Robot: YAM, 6 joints.
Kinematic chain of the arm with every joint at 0, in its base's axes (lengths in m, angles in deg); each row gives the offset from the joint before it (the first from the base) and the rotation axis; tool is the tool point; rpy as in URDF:
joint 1: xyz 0 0 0.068 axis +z
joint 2: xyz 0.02 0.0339 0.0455 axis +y
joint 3: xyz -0.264 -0.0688 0 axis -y
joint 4: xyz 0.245 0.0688 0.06 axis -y
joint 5: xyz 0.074 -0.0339 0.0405 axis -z
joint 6: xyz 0.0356 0 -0.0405 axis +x
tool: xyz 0 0 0 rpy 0 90 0
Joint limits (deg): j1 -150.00..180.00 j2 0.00..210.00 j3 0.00..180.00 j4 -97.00..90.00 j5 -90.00..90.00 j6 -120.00..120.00
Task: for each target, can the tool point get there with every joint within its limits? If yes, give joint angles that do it. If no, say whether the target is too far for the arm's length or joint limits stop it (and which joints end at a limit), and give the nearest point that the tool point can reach.
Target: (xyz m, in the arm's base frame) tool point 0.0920 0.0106 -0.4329
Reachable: no: joint limits stop it (at a limit: joint 2) | nearest point 0.1203 0.0139 -0.3571 | short by 0.081 m
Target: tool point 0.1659 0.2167 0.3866
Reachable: yes | joints 58.95 70.35 65.88 -5.64 58.65 -81.49
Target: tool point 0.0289 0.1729 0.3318
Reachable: yes | joints 69.28 49.86 29.77 51.87 -73.62 -75.36
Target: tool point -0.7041 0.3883 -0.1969
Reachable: no: too far | nearest point -0.5271 0.2907 -0.1169 | short by 0.217 m
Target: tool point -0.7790 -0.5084 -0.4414
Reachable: no: too far | nearest point -0.4657 -0.3039 -0.2093 | short by 0.440 m
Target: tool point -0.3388 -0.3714 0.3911
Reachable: yes | joints 51.53 18.40 144.99 29.96 -74.11 77.86
